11 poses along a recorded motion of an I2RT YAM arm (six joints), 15 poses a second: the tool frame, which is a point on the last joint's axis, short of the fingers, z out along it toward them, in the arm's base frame.
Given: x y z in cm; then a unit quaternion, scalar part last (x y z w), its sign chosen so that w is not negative.
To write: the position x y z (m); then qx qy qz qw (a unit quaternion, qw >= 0). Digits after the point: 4 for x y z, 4 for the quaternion.
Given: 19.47 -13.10 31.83 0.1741 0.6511 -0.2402 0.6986
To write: 0.1947 -0.1310 0.3183 0.1741 0.6511 -0.2402 0.6986
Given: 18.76 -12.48 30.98 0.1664 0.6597 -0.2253 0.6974
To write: 0.1876 -0.1248 0.3098 0.1664 0.6597 -0.2253 0.6974
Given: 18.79 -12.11 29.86 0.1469 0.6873 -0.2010 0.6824
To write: 0.1879 -0.1211 0.2986 0.1469 0.6873 -0.2010 0.6824
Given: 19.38 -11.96 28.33 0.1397 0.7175 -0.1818 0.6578
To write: 0.1938 -0.1196 0.2833 0.1397 0.7175 -0.1818 0.6578
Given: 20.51 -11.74 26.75 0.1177 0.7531 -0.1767 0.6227
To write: 0.2051 -0.1174 0.2675 0.1177 0.7531 -0.1767 0.6227
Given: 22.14 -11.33 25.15 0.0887 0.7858 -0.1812 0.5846
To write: 0.2214 -0.1133 0.2515 0.0887 0.7858 -0.1812 0.5846
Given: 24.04 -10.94 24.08 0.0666 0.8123 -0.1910 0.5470
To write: 0.2404 -0.1094 0.2408 0.0666 0.8123 -0.1910 0.5470
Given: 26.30 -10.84 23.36 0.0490 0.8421 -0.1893 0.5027
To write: 0.2630 -0.1084 0.2336 0.0490 0.8421 -0.1893 0.5027
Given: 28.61 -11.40 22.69 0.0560 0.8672 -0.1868 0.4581
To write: 0.2861 -0.1140 0.2269 0.0560 0.8672 -0.1868 0.4581
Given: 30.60 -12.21 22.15 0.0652 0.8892 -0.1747 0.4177
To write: 0.3060 -0.1221 0.2215 0.0652 0.8892 -0.1747 0.4177
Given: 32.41 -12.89 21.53 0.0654 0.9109 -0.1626 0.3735
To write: 0.3241 -0.1289 0.2153 0.0654 0.9109 -0.1626 0.3735
